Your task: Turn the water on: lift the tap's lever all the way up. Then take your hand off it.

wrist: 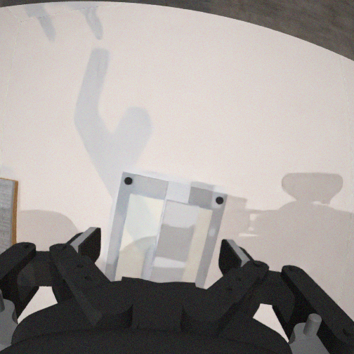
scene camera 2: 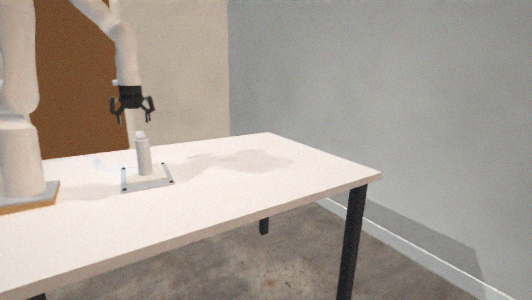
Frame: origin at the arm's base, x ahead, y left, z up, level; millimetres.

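Seen in the pictures: gripper, fingertip midpoint: (scene camera 2: 134, 123); arm's base at its link origin: (scene camera 2: 25, 192).
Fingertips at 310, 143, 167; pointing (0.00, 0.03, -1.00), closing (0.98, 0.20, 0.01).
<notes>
Pixels of each thing's top centre, then the offset from my fingertips to it, as dx, dy, dz. "*": a spot on its surface instead. Level surfaces: height alone.
- tap at a spot on its surface: (scene camera 2: 144, 157) * +23, -108, -105
- grey-edged base plate at its top centre: (scene camera 2: 146, 174) +21, -84, -179
- white table at its surface level: dz -191
The tap (scene camera 2: 144, 157) (wrist: 182, 217) is a pale upright column on a grey-edged base plate (scene camera 2: 150, 186) (wrist: 119, 222) with dark screws at its corners. Its lever (scene camera 2: 140, 134) shows as a small white piece at the top of the column in the scene view; its exact angle cannot be told. In the wrist view the tap's pale parts blend together, partly in shadow, and the near part is hidden behind the gripper. My gripper (scene camera 2: 134, 121) (wrist: 160, 246) is wide open and empty, pointing down, a little above the lever in the scene view, with no contact visible.
The white table (scene camera 2: 225, 200) (wrist: 240, 100) carries the tap's plate. The arm's base stands on a wood-edged board (scene camera 2: 50, 192) (wrist: 9, 215) to the left of the tap. Shadows of the arm and tap fall across the table top. A grey wall (scene camera 2: 375, 75) stands beyond the table's right side.
</notes>
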